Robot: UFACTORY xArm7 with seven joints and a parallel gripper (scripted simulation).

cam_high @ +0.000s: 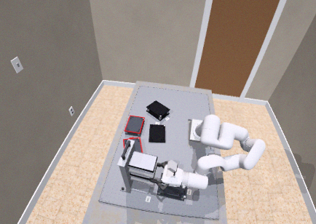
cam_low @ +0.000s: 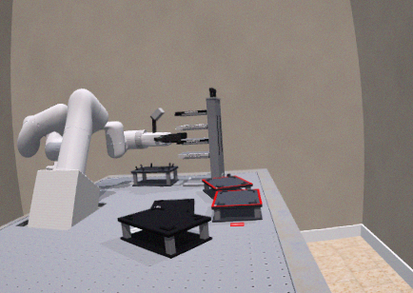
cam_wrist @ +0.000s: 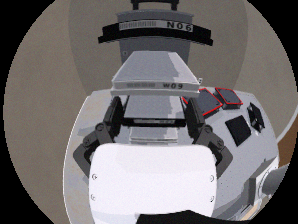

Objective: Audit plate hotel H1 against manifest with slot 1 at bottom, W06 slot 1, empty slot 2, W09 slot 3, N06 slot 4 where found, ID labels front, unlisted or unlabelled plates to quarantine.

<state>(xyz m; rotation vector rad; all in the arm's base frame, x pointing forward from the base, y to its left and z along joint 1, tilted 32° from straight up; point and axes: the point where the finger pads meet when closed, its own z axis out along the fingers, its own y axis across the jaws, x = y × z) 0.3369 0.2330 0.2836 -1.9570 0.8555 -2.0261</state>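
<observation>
Right now my hand is 50 mm short of the grey plate, 10 mm to the left of it and 20 mm above it. From my hand the other things lie so: plate hotel H1: 130 mm ahead, 30 mm to the right, 20 mm below; then pale plate: 50 mm ahead, 10 mm to the right, 40 mm above.
</observation>
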